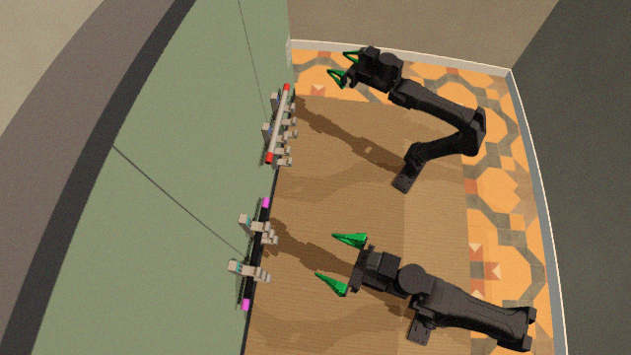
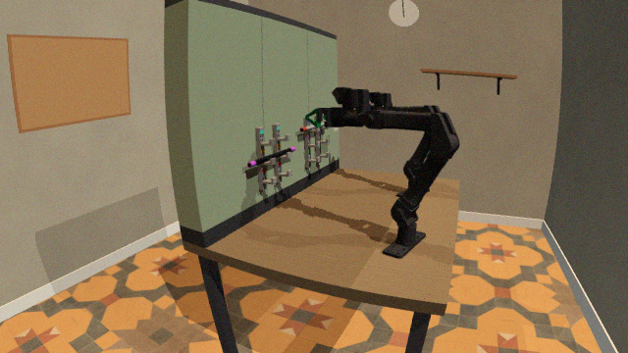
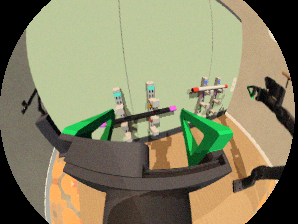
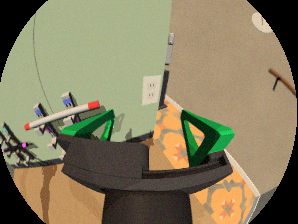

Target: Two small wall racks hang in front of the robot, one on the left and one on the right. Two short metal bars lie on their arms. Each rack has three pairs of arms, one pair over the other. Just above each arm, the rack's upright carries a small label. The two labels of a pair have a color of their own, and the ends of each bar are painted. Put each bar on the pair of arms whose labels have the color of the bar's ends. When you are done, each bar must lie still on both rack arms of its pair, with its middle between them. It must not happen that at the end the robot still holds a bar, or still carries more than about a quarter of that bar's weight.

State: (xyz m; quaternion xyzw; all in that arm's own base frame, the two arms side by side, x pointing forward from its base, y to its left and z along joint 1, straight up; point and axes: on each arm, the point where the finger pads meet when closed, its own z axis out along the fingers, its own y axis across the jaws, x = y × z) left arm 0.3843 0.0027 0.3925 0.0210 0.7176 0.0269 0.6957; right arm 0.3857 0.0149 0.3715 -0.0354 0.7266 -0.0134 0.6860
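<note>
My left gripper is now 200 mm short of the bar, 30 mm to the left of it and 160 mm above it. Round my left hand: green wall panel 270 mm ahead, 220 mm to the right, 30 mm above.
</note>
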